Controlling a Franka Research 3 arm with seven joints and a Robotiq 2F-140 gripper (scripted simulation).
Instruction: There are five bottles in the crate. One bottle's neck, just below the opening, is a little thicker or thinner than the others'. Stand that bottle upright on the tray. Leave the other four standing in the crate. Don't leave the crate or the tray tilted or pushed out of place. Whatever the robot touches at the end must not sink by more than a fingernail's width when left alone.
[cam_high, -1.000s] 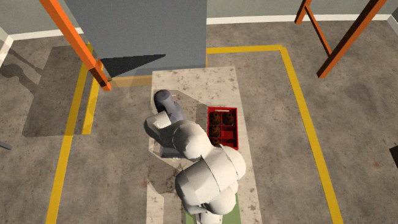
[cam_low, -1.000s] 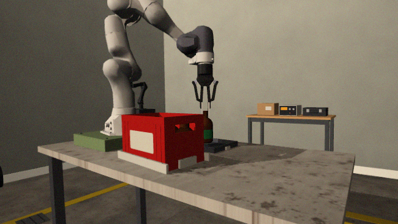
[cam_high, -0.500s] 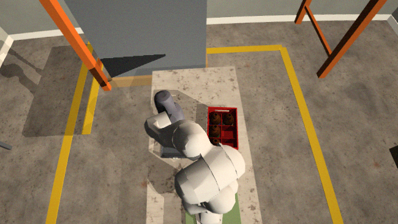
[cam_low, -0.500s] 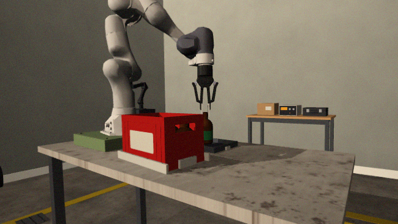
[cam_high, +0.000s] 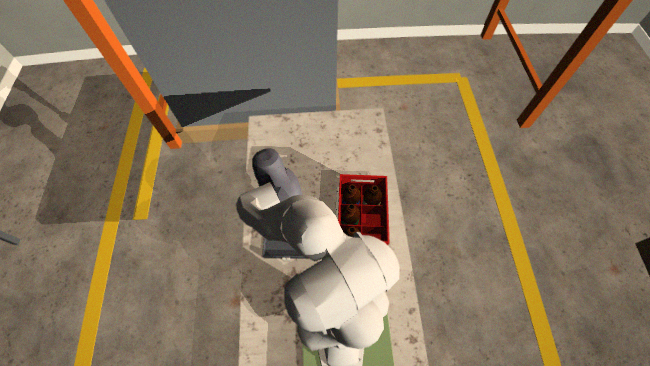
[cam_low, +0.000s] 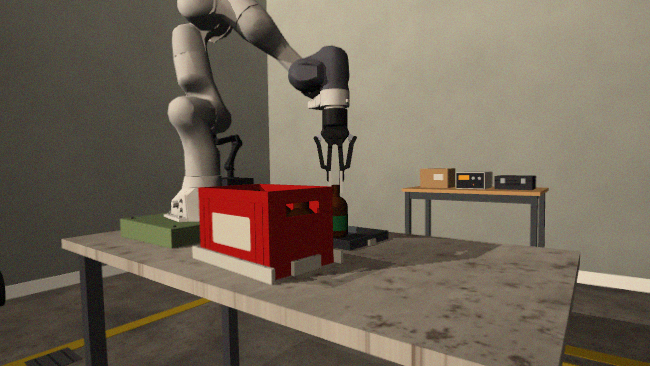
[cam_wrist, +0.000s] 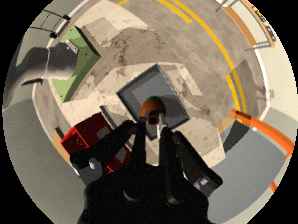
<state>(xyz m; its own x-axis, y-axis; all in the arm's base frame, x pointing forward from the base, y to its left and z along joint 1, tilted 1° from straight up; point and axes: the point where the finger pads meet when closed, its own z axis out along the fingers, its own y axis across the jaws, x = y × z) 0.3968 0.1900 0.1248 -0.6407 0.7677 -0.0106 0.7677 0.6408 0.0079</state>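
The brown bottle lies 9 cm below my hand. Also, from my hand: dark tray 16 cm below; red crate 30 cm to the right, 9 cm below, 1 cm ahead.
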